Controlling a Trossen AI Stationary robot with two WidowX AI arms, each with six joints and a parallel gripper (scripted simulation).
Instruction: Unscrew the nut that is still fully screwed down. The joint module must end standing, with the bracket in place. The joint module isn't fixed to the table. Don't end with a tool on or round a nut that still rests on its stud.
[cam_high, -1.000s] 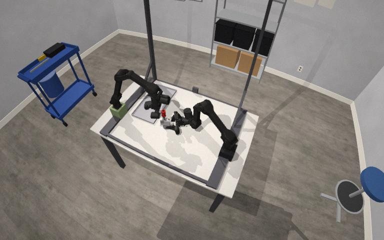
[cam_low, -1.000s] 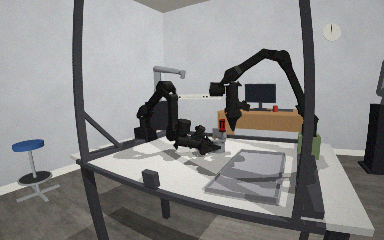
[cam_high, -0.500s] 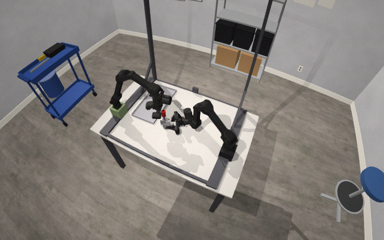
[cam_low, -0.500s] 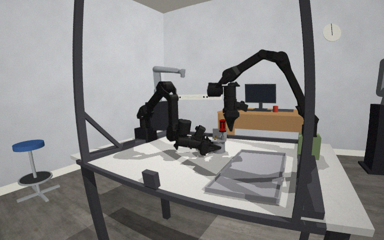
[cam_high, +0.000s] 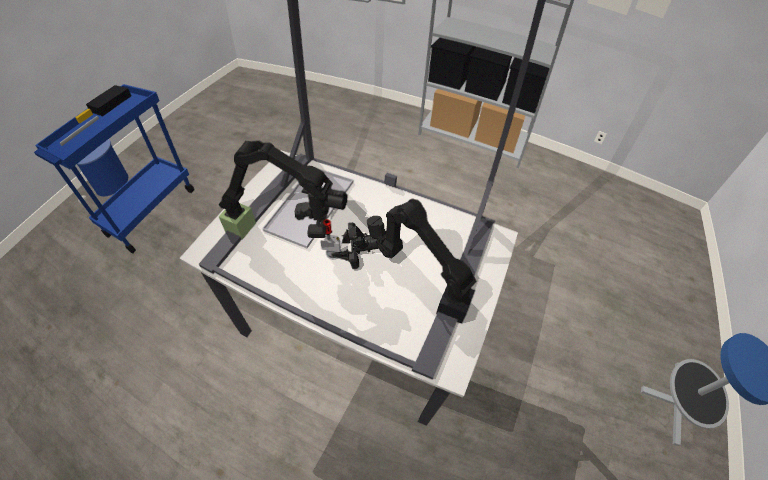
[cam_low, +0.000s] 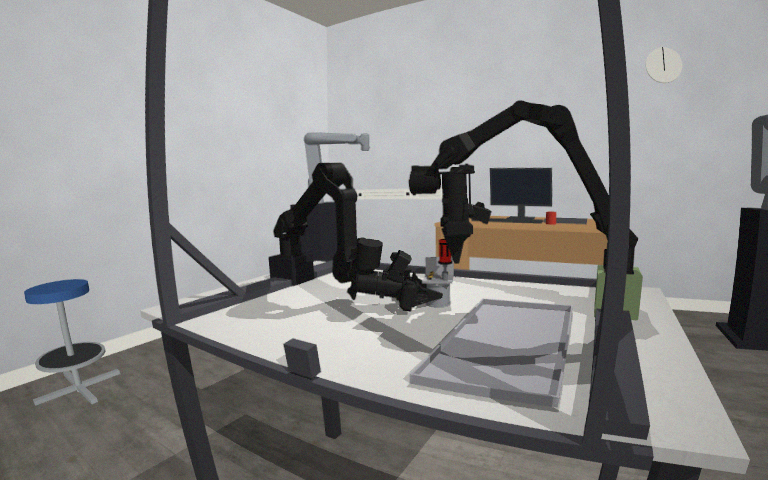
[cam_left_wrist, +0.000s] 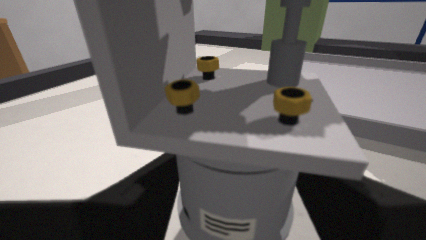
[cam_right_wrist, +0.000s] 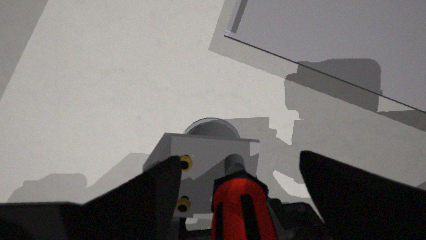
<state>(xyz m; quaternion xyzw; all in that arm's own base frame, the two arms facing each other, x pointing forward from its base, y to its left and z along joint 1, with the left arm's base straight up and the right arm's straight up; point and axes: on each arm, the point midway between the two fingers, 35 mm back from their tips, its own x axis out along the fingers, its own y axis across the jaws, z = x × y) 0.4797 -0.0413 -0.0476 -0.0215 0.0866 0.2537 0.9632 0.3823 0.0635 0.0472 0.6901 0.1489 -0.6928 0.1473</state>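
The red-handled nut driver lies 1 cm behind my right hand, 2 cm to the left of it and 3 cm below it. Also, from my right hand: l-shaped bracket: 4 cm to the left, 7 cm below; then grey joint module: 4 cm to the left, 11 cm below; then shallow grey tray: 18 cm behind, 17 cm to the right, 14 cm below.
Now: left hand 3 cm to the left of the grey joint module and 1 cm short of it. Also, from my left hand: l-shaped bracket 4 cm above, 3 cm to the right, 1 cm ahead; then red-handled nut driver 8 cm above, 5 cm to the right; then shallow grey tray 24 cm to the right, 17 cm behind, 3 cm below.
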